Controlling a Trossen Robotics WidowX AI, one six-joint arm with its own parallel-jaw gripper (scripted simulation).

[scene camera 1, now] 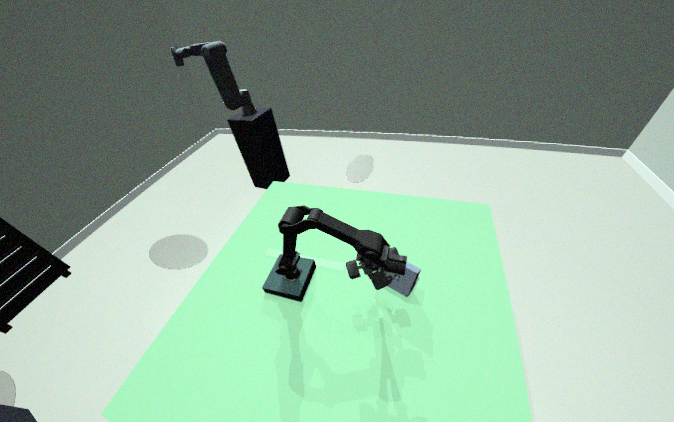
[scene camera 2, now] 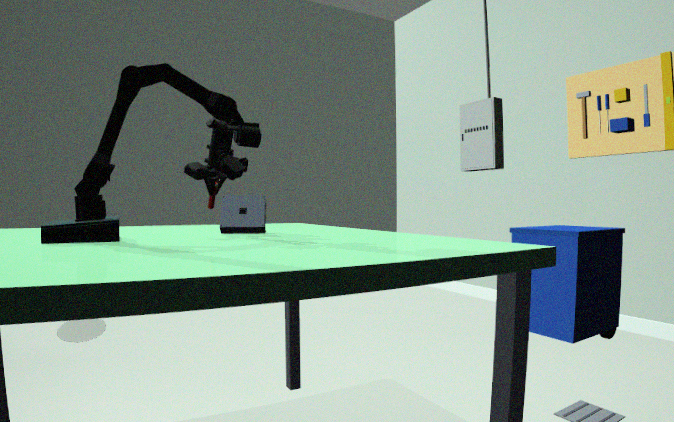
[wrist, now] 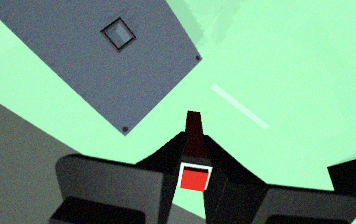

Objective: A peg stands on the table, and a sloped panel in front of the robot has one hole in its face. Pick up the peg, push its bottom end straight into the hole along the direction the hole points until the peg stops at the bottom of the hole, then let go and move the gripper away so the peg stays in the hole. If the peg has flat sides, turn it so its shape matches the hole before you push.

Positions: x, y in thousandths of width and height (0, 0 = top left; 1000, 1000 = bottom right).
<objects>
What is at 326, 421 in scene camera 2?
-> The gripper.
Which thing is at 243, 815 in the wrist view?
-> The gripper.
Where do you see a panel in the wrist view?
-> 347, 395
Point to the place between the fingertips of the gripper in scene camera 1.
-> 554, 629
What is the gripper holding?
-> A red square peg.
</objects>
